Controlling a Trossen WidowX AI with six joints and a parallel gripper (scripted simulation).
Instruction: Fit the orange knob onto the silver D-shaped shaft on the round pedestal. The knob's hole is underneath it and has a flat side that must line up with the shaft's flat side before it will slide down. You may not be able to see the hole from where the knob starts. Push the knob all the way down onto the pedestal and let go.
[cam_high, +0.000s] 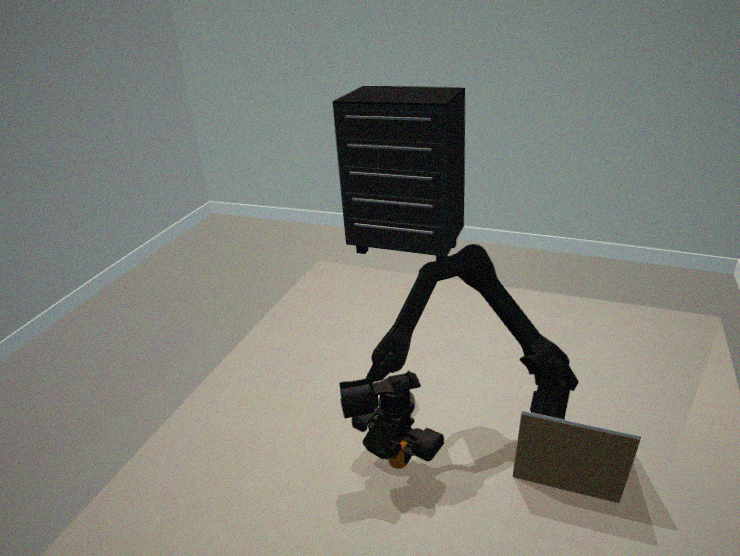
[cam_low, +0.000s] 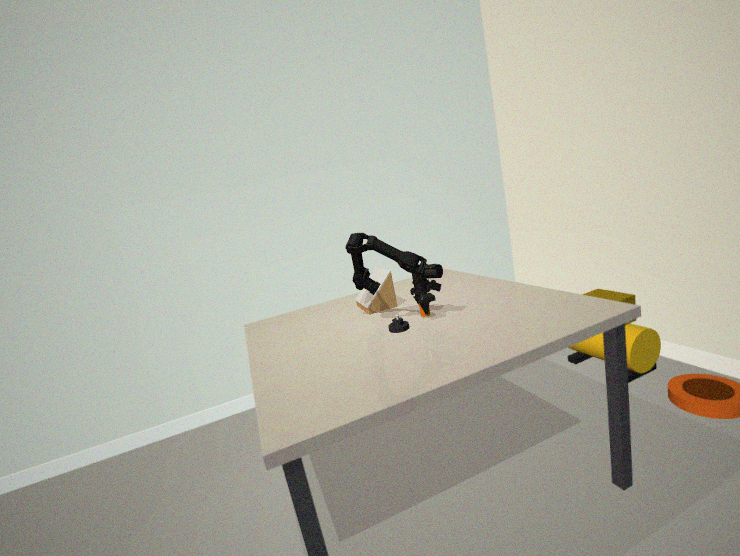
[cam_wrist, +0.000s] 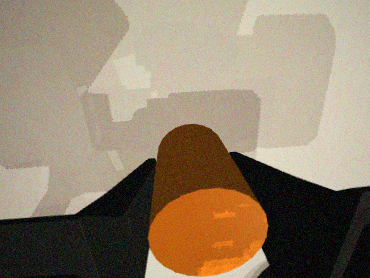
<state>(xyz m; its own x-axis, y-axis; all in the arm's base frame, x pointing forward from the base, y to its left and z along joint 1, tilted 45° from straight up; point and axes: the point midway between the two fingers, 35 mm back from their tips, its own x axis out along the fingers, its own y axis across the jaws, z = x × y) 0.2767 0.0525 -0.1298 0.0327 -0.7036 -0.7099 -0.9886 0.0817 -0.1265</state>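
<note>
The dark round pedestal lies 70 mm ahead of my gripper tip, 150 mm to the right of it and 20 mm above it. The rest, counted from my gripper tip: orange knob 30 mm above.
</note>
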